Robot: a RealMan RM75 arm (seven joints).
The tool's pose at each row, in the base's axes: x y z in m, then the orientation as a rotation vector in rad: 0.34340 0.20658 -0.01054 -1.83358 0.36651 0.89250; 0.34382 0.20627 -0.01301 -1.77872 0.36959 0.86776; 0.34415 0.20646 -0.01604 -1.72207 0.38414 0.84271; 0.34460 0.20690 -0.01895 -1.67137 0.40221 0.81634; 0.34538 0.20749 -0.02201 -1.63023 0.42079 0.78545; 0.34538 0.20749 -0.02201 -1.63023 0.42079 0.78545; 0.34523 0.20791 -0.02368 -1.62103 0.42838 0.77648; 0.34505 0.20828 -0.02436 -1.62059 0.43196 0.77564; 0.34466 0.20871 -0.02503 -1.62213 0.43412 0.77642
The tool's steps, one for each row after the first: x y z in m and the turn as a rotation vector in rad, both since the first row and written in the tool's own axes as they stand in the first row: 0.00202 0.00152 0.00006 0.05727 -0.00587 -0.01605; 0.00445 0.00324 0.00072 0.11878 -0.00698 -0.02425; 0.00691 0.00471 0.00152 0.17631 -0.00306 -0.02980; 0.00973 0.00601 0.00236 0.22709 0.00802 -0.03632; 0.00973 0.00601 0.00236 0.22709 0.00802 -0.03632; 0.01089 0.00702 0.00314 0.23985 0.01341 -0.03639; 0.01131 0.00742 0.00368 0.24127 0.01541 -0.03433; 0.01159 0.00792 0.00436 0.24008 0.01654 -0.03226
